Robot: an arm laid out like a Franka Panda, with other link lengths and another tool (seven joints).
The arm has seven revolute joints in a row. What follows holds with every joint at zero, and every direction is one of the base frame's. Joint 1 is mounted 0.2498 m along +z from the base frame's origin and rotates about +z. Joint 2 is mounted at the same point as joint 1 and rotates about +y. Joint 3 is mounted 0.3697 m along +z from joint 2 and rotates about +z. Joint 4 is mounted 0.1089 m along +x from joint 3 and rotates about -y. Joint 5 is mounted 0.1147 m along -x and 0.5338 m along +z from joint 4 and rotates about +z. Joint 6 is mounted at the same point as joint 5 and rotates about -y. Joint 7 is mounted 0.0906 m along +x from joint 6 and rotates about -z. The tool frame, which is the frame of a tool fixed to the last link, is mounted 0.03 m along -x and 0.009 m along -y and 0.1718 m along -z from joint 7; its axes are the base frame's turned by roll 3.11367, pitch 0 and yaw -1.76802 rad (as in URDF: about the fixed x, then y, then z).
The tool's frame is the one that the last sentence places.
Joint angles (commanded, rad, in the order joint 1, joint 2, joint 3, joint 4, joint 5, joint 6, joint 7), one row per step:
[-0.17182, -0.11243, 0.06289, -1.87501, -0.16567, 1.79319, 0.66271]
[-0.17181, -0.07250, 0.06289, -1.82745, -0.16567, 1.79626, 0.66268]
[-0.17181, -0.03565, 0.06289, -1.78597, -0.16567, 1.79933, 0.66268]
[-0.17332, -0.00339, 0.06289, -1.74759, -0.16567, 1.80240, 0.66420]
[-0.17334, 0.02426, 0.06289, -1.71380, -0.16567, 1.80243, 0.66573]
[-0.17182, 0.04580, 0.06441, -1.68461, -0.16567, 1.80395, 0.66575]
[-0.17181, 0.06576, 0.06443, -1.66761, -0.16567, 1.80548, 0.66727]
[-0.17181, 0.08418, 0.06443, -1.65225, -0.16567, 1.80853, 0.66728]
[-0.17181, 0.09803, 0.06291, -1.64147, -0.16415, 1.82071, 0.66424]
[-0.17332, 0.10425, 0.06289, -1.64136, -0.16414, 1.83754, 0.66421]
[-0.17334, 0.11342, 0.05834, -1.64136, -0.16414, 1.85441, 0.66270]
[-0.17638, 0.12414, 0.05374, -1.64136, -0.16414, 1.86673, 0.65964]
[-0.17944, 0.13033, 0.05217, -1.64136, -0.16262, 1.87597, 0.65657]
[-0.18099, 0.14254, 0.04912, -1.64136, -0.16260, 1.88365, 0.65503]
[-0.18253, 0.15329, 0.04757, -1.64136, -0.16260, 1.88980, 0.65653]
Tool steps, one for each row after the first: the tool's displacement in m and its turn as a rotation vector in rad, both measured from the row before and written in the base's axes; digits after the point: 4 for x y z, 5 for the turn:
[0.0167, -0.0022, 0.0019, 0.00141, -0.01095, 0.00083]
[0.0149, -0.0020, -0.0002, 0.00155, -0.00794, 0.00065]
[0.0132, -0.0029, 0.0007, 0.00115, -0.00964, -0.00246]
[0.0110, -0.0016, 0.0007, 0.00111, -0.00663, -0.00154]
[0.0094, 0.0009, 0.0022, 0.00046, -0.00930, 0.00320]
[0.0070, -0.0010, -0.0043, 0.00156, 0.00101, -0.00128]
[0.0066, -0.0010, -0.0042, 0.00126, -0.00013, 0.00040]
[0.0063, -0.0017, -0.0030, 0.00140, -0.00871, 0.00307]
[0.0040, -0.0014, -0.0034, -0.00030, -0.01055, 0.00110]
[0.0042, -0.0038, -0.0058, -0.00042, -0.00725, -0.00045]
[0.0033, -0.0062, -0.0074, 0.00000, -0.00098, -0.00270]
[0.0022, -0.0036, -0.0041, 0.00127, -0.00266, -0.00048]
[0.0030, -0.0039, -0.0090, 0.00094, 0.00477, -0.00190]
[0.0026, -0.0027, -0.0080, 0.00124, 0.00433, -0.00362]

